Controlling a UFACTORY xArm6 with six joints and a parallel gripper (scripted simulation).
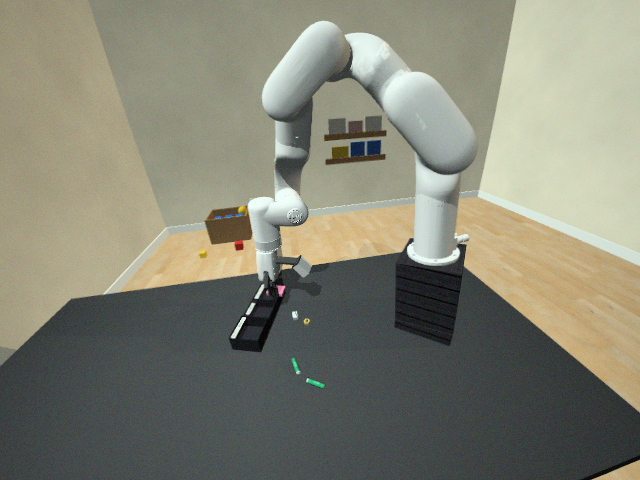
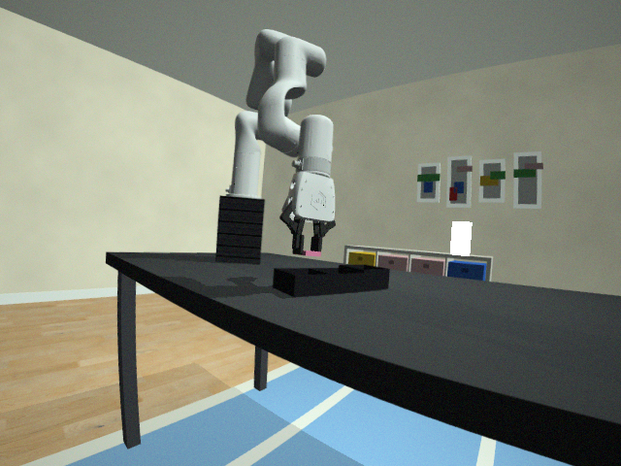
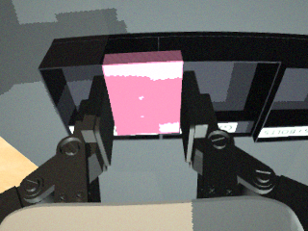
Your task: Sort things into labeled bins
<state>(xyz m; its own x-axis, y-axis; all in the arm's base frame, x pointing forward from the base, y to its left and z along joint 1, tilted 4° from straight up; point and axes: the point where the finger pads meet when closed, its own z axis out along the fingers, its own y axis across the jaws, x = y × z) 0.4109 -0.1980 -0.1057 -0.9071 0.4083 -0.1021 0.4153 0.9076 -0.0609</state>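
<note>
Now: the white part 40 mm behind my hand, 60 mm to the left of it and 80 mm below it. The rest, counted from my hand: pink flat pad 20 mm below; battery 10 mm behind, 230 mm to the left, 80 mm below; yellow hex nut 70 mm behind, 100 mm to the left, 80 mm below.
</note>
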